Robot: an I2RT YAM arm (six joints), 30 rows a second.
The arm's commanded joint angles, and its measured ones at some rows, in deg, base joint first. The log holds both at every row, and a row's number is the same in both.
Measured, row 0: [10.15, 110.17, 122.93, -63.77, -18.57, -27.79]
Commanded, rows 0 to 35: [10.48, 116.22, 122.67, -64.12, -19.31, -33.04]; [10.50, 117.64, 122.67, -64.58, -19.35, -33.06]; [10.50, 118.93, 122.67, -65.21, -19.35, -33.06]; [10.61, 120.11, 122.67, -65.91, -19.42, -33.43]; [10.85, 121.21, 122.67, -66.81, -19.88, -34.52]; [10.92, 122.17, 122.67, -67.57, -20.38, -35.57]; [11.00, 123.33, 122.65, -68.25, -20.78, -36.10]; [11.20, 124.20, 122.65, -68.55, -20.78, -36.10]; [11.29, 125.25, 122.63, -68.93, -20.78, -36.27]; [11.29, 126.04, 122.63, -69.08, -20.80, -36.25]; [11.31, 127.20, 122.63, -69.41, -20.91, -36.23]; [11.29, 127.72, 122.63, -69.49, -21.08, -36.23]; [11.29, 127.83, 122.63, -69.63, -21.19, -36.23]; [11.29, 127.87, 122.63, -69.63, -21.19, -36.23]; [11.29, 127.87, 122.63, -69.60, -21.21, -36.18]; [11.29, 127.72, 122.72, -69.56, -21.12, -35.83]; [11.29, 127.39, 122.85, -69.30, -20.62, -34.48]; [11.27, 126.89, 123.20, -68.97, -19.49, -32.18]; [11.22, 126.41, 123.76, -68.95, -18.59, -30.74]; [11.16, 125.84, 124.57, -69.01, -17.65, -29.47]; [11.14, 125.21, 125.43, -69.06, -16.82, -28.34]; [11.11, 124.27, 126.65, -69.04, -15.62, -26.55]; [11.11, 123.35, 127.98, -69.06, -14.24, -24.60]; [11.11, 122.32, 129.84, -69.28, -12.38, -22.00]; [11.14, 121.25, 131.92, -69.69, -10.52, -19.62]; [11.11, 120.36, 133.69, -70.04, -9.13, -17.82]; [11.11, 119.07, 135.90, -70.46, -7.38, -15.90]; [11.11, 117.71, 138.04, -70.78, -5.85, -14.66]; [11.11, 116.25, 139.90, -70.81, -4.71, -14.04]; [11.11, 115.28, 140.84, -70.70, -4.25, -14.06]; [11.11, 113.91, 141.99, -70.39, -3.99, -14.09]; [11.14, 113.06, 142.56, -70.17, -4.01, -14.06]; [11.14, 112.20, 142.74, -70.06, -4.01, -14.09]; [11.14, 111.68, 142.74, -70.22, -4.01, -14.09]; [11.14, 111.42, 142.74, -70.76, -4.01, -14.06]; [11.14, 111.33, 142.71, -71.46, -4.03, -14.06]
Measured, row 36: [10.66, 113.19, 141.93, -70.30, -5.78, -16.16]
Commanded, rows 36 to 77: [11.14, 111.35, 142.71, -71.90, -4.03, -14.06]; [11.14, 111.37, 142.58, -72.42, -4.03, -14.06]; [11.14, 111.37, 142.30, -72.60, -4.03, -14.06]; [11.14, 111.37, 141.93, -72.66, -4.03, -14.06]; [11.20, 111.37, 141.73, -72.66, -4.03, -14.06]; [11.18, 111.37, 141.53, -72.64, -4.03, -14.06]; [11.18, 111.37, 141.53, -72.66, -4.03, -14.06]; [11.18, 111.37, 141.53, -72.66, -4.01, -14.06]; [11.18, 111.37, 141.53, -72.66, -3.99, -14.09]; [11.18, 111.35, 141.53, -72.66, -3.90, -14.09]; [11.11, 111.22, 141.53, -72.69, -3.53, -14.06]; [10.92, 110.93, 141.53, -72.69, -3.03, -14.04]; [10.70, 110.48, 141.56, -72.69, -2.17, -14.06]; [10.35, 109.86, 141.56, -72.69, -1.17, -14.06]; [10.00, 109.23, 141.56, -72.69, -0.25, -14.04]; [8.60, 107.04, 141.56, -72.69, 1.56, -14.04]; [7.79, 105.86, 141.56, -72.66, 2.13, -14.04]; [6.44, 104.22, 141.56, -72.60, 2.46, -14.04]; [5.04, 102.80, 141.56, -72.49, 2.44, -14.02]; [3.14, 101.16, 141.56, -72.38, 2.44, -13.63]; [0.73, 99.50, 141.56, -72.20, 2.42, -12.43]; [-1.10, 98.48, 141.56, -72.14, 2.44, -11.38]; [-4.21, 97.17, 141.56, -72.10, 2.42, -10.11]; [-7.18, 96.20, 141.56, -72.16, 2.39, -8.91]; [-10.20, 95.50, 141.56, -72.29, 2.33, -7.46]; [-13.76, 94.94, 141.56, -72.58, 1.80, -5.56]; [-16.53, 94.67, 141.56, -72.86, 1.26, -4.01]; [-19.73, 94.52, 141.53, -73.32, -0.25, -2.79]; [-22.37, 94.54, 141.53, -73.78, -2.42, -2.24]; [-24.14, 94.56, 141.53, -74.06, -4.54, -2.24]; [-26.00, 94.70, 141.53, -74.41, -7.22, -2.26]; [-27.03, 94.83, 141.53, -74.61, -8.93, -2.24]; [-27.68, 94.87, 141.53, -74.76, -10.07, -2.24]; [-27.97, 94.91, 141.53, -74.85, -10.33, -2.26]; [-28.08, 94.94, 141.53, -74.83, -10.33, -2.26]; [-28.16, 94.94, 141.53, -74.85, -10.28, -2.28]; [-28.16, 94.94, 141.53, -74.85, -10.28, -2.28]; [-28.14, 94.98, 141.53, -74.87, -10.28, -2.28]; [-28.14, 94.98, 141.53, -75.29, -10.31, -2.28]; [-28.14, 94.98, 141.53, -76.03, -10.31, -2.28]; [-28.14, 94.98, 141.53, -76.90, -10.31, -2.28]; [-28.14, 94.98, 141.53, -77.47, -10.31, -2.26]
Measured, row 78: [-27.77, 95.11, 141.51, -76.09, -8.67, -2.96]
